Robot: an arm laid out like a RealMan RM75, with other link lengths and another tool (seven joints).
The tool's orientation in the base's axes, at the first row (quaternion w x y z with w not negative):
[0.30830, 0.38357, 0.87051, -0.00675]
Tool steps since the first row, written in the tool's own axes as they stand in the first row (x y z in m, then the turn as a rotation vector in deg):
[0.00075, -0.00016, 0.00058, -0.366, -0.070, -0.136]
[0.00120, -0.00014, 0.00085, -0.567, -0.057, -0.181]
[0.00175, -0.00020, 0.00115, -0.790, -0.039, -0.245]
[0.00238, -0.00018, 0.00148, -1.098, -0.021, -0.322]
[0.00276, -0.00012, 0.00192, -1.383, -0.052, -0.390]
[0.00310, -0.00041, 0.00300, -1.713, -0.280, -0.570]
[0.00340, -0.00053, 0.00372, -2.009, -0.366, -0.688]
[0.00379, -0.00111, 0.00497, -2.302, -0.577, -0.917]
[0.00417, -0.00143, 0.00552, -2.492, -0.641, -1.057]
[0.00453, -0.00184, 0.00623, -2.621, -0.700, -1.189]
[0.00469, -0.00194, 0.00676, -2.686, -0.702, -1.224]
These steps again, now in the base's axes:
[-0.00019, 0.00024, -0.00091, 0.069, -0.259, 0.293]
[-0.00026, 0.00049, -0.00137, 0.158, -0.372, 0.441]
[-0.00043, 0.00073, -0.00192, 0.251, -0.491, 0.618]
[-0.00056, 0.00109, -0.00253, 0.381, -0.664, 0.851]
[-0.00048, 0.00127, -0.00308, 0.471, -0.858, 1.054]
[-0.00028, 0.00102, -0.00420, 0.392, -1.193, 1.327]
[-0.00013, 0.00096, -0.00497, 0.424, -1.421, 1.564]
[-0.00006, 0.00050, -0.00633, 0.312, -1.707, 1.860]
[-0.00018, 0.00039, -0.00705, 0.292, -1.844, 2.062]
[-0.00026, 0.00016, -0.00791, 0.249, -1.938, 2.226]
[-0.00013, 0.00007, -0.00845, 0.263, -1.974, 2.289]

